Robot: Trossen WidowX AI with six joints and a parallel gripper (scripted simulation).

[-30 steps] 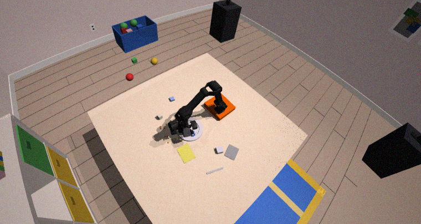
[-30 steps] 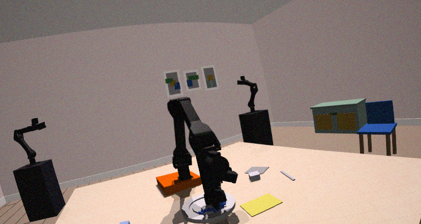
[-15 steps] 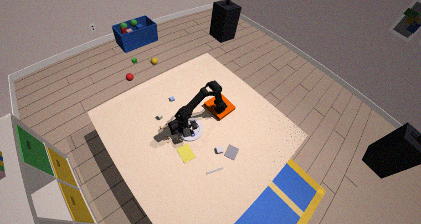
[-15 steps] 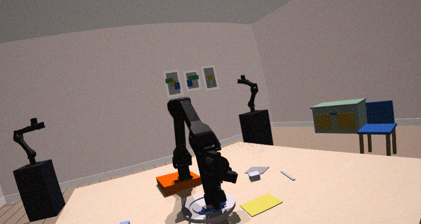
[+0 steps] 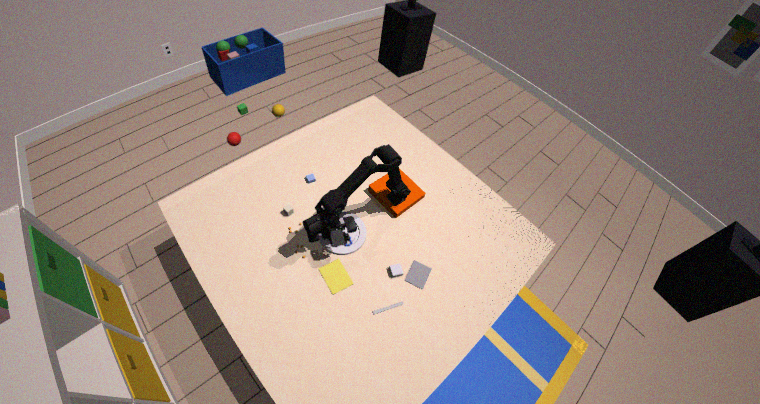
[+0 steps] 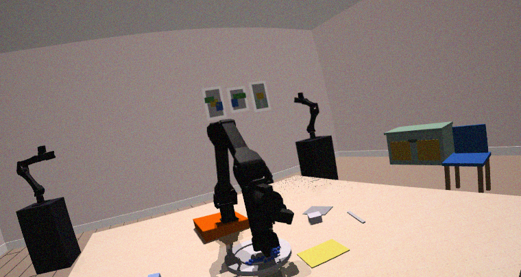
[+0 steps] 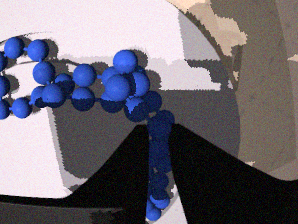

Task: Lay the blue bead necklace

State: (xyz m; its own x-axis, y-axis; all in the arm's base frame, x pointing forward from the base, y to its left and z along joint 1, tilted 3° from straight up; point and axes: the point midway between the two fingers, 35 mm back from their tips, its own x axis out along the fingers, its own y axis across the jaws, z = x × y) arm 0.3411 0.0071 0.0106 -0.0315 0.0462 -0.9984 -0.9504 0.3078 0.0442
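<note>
The round bead board lies 60 mm behind my gripper tip, 10 mm to the right of it and 10 mm below it. Also, from my gripper tip: yellow sheet (70 mm ahead, 130 mm to the left, 20 mm below); then small grey block (130 mm behind, 250 mm to the left, 10 mm below); then pale cube (80 mm ahead, 220 mm to the right, 10 mm below).
</note>
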